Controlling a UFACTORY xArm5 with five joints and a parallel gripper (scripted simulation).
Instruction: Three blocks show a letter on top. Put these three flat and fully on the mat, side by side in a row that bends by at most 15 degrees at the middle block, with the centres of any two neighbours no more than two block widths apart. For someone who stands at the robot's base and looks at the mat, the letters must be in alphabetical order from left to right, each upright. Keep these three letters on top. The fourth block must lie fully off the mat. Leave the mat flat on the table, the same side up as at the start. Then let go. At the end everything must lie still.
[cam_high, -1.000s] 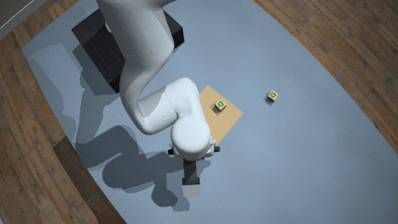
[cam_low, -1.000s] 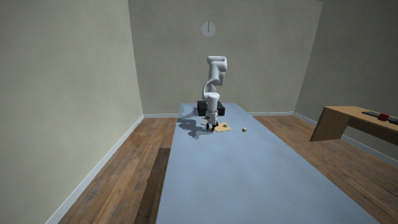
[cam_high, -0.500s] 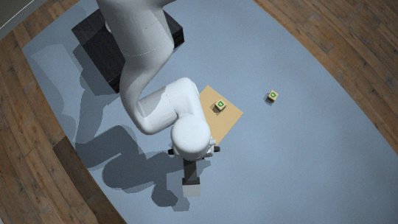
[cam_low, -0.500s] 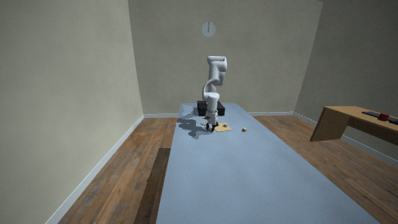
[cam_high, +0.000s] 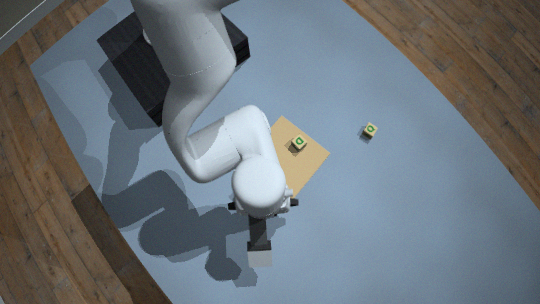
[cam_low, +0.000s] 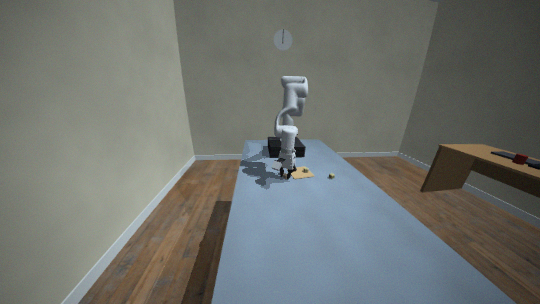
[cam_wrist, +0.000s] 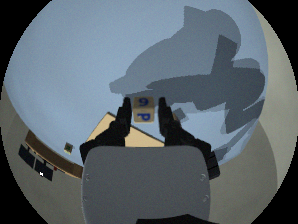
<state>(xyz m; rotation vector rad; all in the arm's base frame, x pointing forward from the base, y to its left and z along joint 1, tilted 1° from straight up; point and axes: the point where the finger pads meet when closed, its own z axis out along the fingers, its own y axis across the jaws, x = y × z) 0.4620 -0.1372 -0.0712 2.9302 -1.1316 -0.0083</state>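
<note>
The tan mat lies 5 cm behind my hand, 12 cm to the left of it and 2 cm below it. Also, from my hand: block: 4 cm behind, 16 cm to the left.
</note>
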